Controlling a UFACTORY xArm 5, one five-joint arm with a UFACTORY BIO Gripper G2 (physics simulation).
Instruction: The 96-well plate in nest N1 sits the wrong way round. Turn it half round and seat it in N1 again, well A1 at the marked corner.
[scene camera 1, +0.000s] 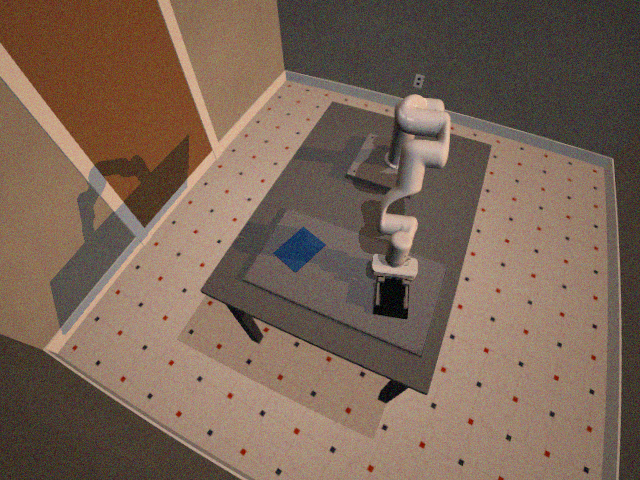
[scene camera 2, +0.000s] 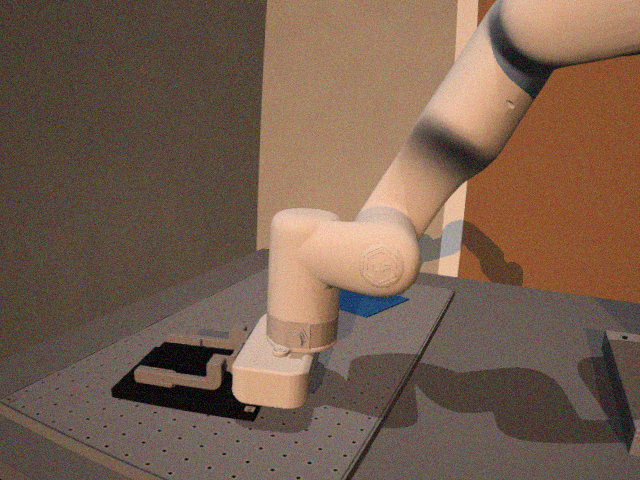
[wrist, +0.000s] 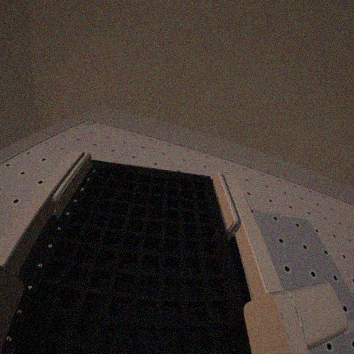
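The 96-well plate (scene camera 1: 391, 295) (scene camera 2: 188, 358) (wrist: 145, 250) is black, with a grid of square wells and small pale marks along its left side in the wrist view. My gripper (scene camera 1: 391, 308) (scene camera 2: 156, 358) (wrist: 152, 170) is shut on it, one finger along each long side, and holds it about level. The black nest N1 (scene camera 2: 186, 401) is directly under the plate, with a small pale mark at its near right corner in scene camera 2. Black on black hides whether the plate touches the nest floor. I cannot read which corner is A1.
A grey perforated board (scene camera 1: 310, 295) (scene camera 2: 206, 439) bears the nest and lies on the dark grey table (scene camera 1: 289, 170) (scene camera 2: 516, 330). A flat blue rectangle (scene camera 1: 299, 249) (scene camera 2: 369, 304) lies on the board's other end. The arm's base plate (scene camera 1: 364, 155) (scene camera 2: 615, 338) is farther back on the table.
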